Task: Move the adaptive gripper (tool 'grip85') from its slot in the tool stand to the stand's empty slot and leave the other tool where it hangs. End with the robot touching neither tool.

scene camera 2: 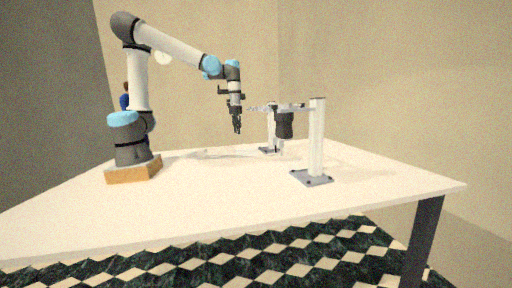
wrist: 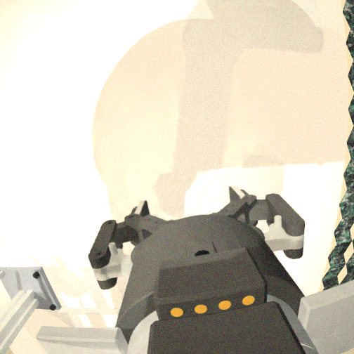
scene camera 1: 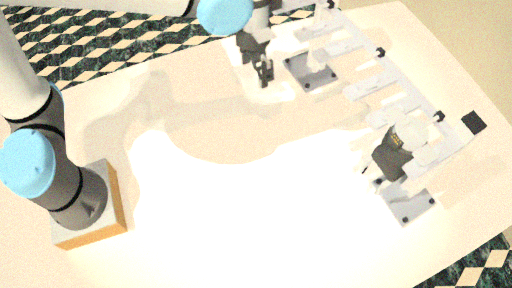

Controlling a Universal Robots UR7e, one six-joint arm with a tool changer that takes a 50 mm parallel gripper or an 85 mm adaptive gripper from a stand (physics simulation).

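Seen in the pictures: hand, its tool point: (scene camera 2: 235, 102); arm's base, origin of its link: (scene camera 2: 135, 161) (scene camera 1: 80, 199).
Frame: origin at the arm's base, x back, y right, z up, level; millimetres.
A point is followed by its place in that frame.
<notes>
The adaptive gripper (scene camera 1: 265, 75) (scene camera 2: 237, 131) (wrist: 189, 200) is mounted on the arm's wrist and points down. In the wrist view its fingers are spread open with nothing between them. It is in front of the prongs at the far end of the tool stand (scene camera 1: 409, 86) @[x -731, y 85, z 211 mm] (scene camera 2: 316, 140) @[x -774, y 236, z 89 mm] and is in no slot. The other tool (scene camera 1: 392, 156) @[x -629, y 198, z 183 mm] (scene camera 2: 284, 125) @[x -656, y 215, z 150 mm], with a dark body, hangs between the two prongs at the near end. The middle pair of prongs (scene camera 1: 371, 86) @[x -645, y 69, z 221 mm] holds no tool, and the far pair shows no tool between its visible parts.
The stand's near base plate (scene camera 1: 410, 204) @[x -760, y 252, z -59 mm] (scene camera 2: 311, 177) @[x -758, y 239, z -59 mm] and far base plate (scene camera 1: 311, 71) @[x -696, y -226, z -59 mm] (scene camera 2: 268, 149) @[x -688, y -223, z -59 mm] are bolted to the table (scene camera 1: 225, 125) @[x -397, y -130, z -71 mm] (scene camera 2: 200, 200) @[x -340, y 292, z -71 mm]. A stand base (wrist: 45, 287) shows at lower left in the wrist view. A small black block (scene camera 1: 473, 122) @[x -780, y 214, z 245 mm] is at the stand's near end.
</notes>
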